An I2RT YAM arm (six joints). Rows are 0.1 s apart.
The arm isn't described. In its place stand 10 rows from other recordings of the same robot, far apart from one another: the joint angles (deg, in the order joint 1, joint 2, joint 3, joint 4, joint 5, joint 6), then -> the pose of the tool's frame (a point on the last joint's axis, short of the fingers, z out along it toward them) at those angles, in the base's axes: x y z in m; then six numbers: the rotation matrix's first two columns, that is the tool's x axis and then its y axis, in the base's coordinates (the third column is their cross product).
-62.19, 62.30, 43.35, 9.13, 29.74, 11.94 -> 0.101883 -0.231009 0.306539 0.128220 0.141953 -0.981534 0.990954 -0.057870 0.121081
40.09, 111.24, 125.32, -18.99, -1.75, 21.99 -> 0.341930 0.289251 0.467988 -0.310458 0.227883 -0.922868 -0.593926 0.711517 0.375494
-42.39, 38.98, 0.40, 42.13, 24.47, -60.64 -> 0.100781 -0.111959 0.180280 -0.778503 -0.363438 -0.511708 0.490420 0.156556 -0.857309
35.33, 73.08, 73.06, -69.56, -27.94, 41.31 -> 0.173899 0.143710 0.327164 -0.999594 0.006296 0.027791 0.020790 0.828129 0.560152
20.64, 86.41, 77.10, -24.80, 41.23, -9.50 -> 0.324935 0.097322 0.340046 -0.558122 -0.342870 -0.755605 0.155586 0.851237 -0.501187
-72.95, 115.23, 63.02, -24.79, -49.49, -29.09 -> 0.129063 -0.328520 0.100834 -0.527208 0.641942 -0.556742 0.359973 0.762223 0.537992
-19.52, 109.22, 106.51, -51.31, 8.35, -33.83 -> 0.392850 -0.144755 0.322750 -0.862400 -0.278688 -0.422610 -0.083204 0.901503 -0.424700
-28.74, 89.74, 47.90, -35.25, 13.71, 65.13 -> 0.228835 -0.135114 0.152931 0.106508 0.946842 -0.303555 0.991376 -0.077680 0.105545
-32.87, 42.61, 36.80, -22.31, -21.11, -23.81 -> 0.149802 -0.081535 0.276591 -0.458866 -0.151886 -0.875427 0.059321 0.977845 -0.200750
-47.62, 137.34, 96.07, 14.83, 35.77, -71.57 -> 0.341862 -0.405521 0.130082 -0.998189 -0.048071 -0.036157 0.016283 0.362710 -0.931760
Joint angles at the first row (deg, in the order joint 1, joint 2, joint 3, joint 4, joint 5, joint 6):
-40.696 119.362 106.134 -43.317 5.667 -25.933
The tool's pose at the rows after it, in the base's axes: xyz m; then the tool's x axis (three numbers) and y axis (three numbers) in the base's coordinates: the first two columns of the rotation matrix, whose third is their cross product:
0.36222 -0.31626 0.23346 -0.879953 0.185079 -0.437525 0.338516 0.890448 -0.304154
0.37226 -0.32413 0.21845 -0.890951 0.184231 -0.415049 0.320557 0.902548 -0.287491
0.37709 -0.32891 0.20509 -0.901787 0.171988 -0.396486 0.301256 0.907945 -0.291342
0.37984 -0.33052 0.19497 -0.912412 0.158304 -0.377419 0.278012 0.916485 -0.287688
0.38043 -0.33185 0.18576 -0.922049 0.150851 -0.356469 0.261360 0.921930 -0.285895
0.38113 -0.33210 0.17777 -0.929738 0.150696 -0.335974 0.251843 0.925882 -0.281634
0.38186 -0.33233 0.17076 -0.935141 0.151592 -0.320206 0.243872 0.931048 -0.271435
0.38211 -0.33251 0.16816 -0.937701 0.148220 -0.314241 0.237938 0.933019 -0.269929
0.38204 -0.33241 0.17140 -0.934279 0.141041 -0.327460 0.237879 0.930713 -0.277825
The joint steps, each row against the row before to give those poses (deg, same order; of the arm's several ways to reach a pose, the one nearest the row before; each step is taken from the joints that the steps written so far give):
-0.014 5.535 4.201 -0.363 -0.057 0.101
0.016 4.265 3.952 -1.481 -0.713 -0.453
-0.046 2.396 1.172 0.343 0.113 -1.101
0.047 1.532 0.546 -0.134 -0.264 -1.071
-0.067 1.087 0.009 -0.091 0.063 -0.848
0.045 0.963 0.091 -0.374 0.204 -0.308
0.021 0.937 0.258 -0.493 -0.188 -0.159
0.001 0.328 0.046 -0.067 -0.034 -0.278
0.000 -0.591 -0.478 0.874 -0.047 -0.211

